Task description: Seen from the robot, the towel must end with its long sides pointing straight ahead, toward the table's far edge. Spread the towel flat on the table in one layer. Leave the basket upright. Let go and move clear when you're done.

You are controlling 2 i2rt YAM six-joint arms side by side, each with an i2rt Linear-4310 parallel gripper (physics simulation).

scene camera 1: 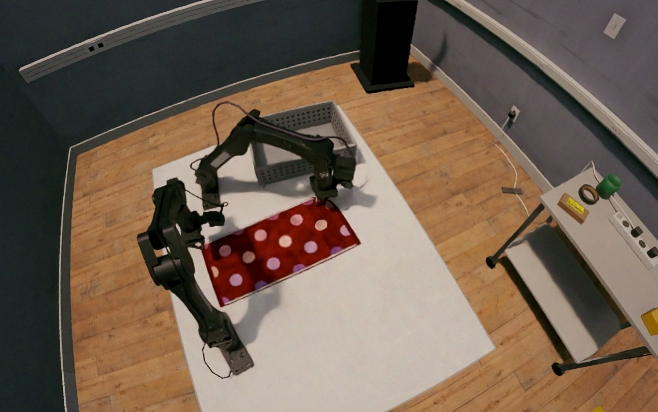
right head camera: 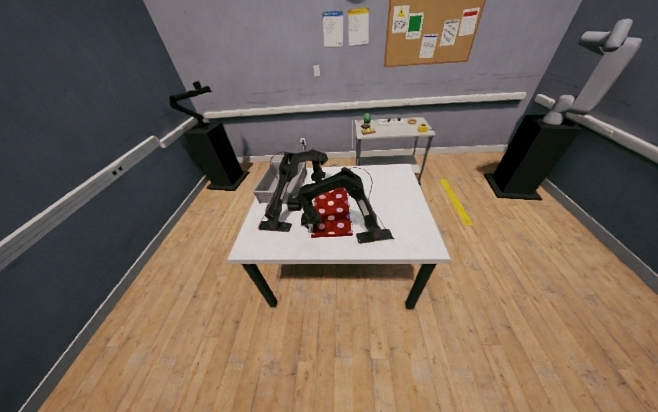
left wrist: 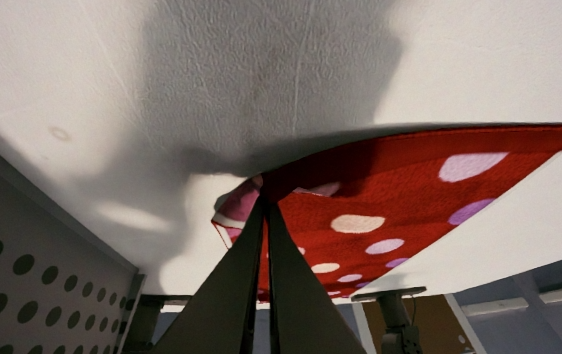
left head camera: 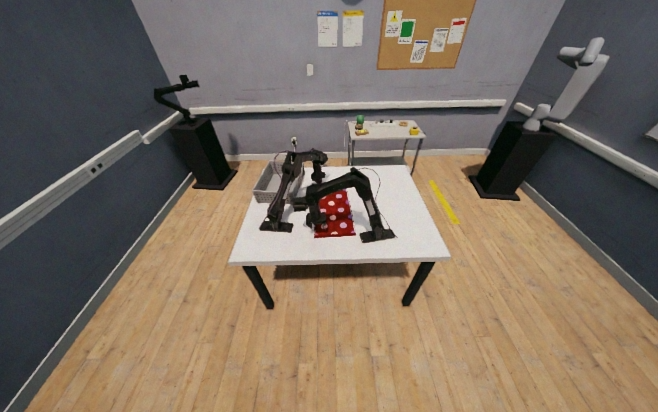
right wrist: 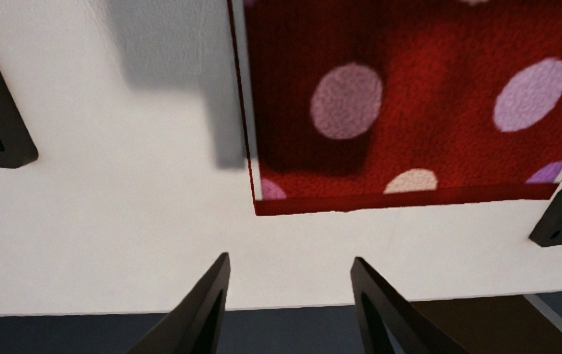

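The red dotted towel (left head camera: 336, 211) (right head camera: 332, 211) (scene camera 1: 297, 257) (left wrist: 410, 190) (right wrist: 435, 125) is spread out, its long sides pointing toward the table's far edge. Slight waves show across it in both head views. My left gripper (scene camera 1: 320, 199) (left wrist: 266, 201) is shut on its far corner on the basket's side; the cloth is bunched there, with a small flap turned up. My right gripper (scene camera 1: 201, 245) (right wrist: 291, 262) is open and empty above the near short edge, which lies flat. The grey basket (left head camera: 270, 197) (right head camera: 269, 195) (scene camera 1: 285, 172) (left wrist: 60, 240) stands upright beside my left arm.
The white table (left head camera: 400, 245) (right head camera: 400, 245) (scene camera 1: 350, 325) carries both arm bases. The basket stands close to the left arm, near the table's side edge. A small cart (left head camera: 387, 131) (right head camera: 395, 131) with small items stands beyond the far edge.
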